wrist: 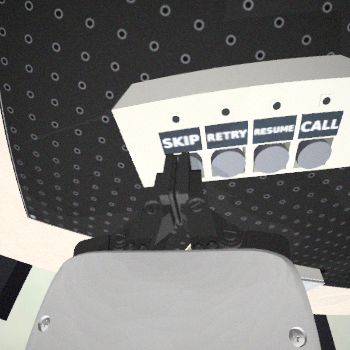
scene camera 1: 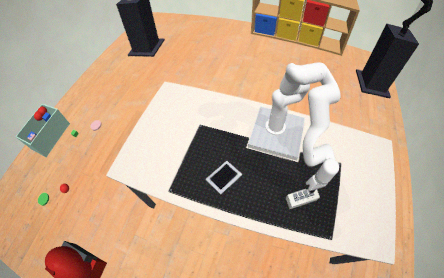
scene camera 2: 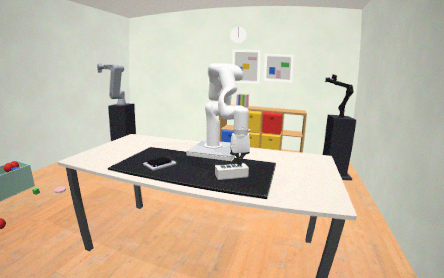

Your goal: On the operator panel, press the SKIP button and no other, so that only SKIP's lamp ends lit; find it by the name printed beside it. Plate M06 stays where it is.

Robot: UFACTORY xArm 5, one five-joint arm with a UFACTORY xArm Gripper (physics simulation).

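Places are measured from the arm's base along level axes (x ahead, y left, z up), in metres.
Pixels of known places: gripper, fingertip midpoint: [wrist: 180, 168] [scene camera 1: 311, 190] [scene camera 2: 239, 164]; arm's base, origin of the base link: [scene camera 1: 275, 126] [scene camera 2: 213, 146].
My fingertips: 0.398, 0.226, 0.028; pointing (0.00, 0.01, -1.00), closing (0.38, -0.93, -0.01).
For each thing: its middle in the pictures, then the offset to it from my fingertips, as dx, dy, dz. Level surfaces: height alone.
- white operator panel, body centre: [wrist: 242, 120] [scene camera 2: 231, 171] [scene camera 1: 302, 197] +0.036, -0.038, -0.027
- SKIP, body centre: [wrist: 180, 140] +0.021, +0.005, -0.002
- RETRY, body centre: [wrist: 226, 135] +0.034, -0.022, -0.002
- RESUME, body centre: [wrist: 273, 129] +0.046, -0.049, -0.002
- CALL, body centre: [wrist: 319, 124] +0.059, -0.077, -0.002
- SKIP button, body centre: [wrist: 186, 165] +0.001, -0.004, -0.004
- grey-framed black plate, body centre: [scene camera 1: 223, 176] [scene camera 2: 159, 161] -0.023, -0.478, -0.036
- black mat, its level: dz -0.055
- cream table, its level: dz -0.068
The white operator panel [scene camera 1: 303, 200] [scene camera 2: 231, 173] [wrist: 142, 117] lies on the black mat. In the wrist view its labels read, left to right, SKIP [wrist: 180, 140], RETRY [wrist: 226, 134], RESUME [wrist: 273, 129] and CALL [wrist: 320, 124]. Each has a grey round button below and a small lamp above; all lamps look dark. My gripper [scene camera 1: 310, 188] [scene camera 2: 239, 160] [wrist: 180, 168] is shut and empty. Its fingertips are over the SKIP button [wrist: 195, 162], which they mostly hide; whether they touch it I cannot tell. Plate M06 cannot be identified by name; a grey-framed black plate [scene camera 1: 211, 177] [scene camera 2: 160, 165] lies on the mat.
The black mat [scene camera 1: 260, 215] [scene camera 2: 190, 182] [wrist: 65, 55] lies on the cream table [scene camera 1: 145, 135] [scene camera 2: 100, 150]. The arm's grey base plate [scene camera 1: 257, 135] [scene camera 2: 200, 150] stands behind the mat. A cube shelf [scene camera 1: 252, 20] [scene camera 2: 304, 131] and dark pedestals [scene camera 1: 139, 30] [scene camera 2: 340, 142] stand beyond the table.
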